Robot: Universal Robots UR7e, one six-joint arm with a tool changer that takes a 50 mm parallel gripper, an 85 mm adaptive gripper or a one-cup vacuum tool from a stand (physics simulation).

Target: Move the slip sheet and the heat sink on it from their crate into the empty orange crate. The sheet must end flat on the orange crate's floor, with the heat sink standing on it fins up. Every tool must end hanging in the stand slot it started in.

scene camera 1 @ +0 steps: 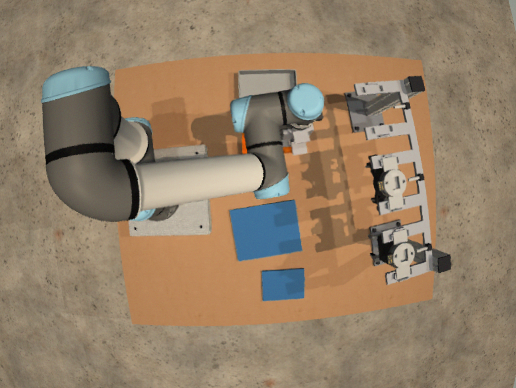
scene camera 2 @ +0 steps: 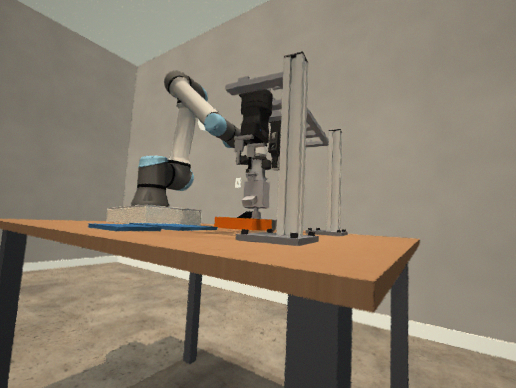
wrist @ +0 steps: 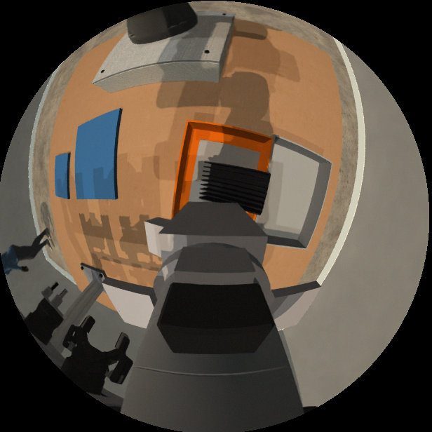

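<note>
The orange crate holds the light grey slip sheet, which looks low inside it. The black heat sink looks tilted, its end by the grey crate raised over the orange crate's wall and its other end over the sheet. Its lower side in the wrist view is hidden by the tool. The grey source crate beside it is empty. The arm carries the one-cup vacuum tool; its cup is above the orange crate and appears off the sheet, released. The cup's underside is hidden.
The tool stand holds two grippers on the right; its slot at the top end in scene camera 1 is vacant. Two flat blue panels lie on the table. The robot's base plate is at left.
</note>
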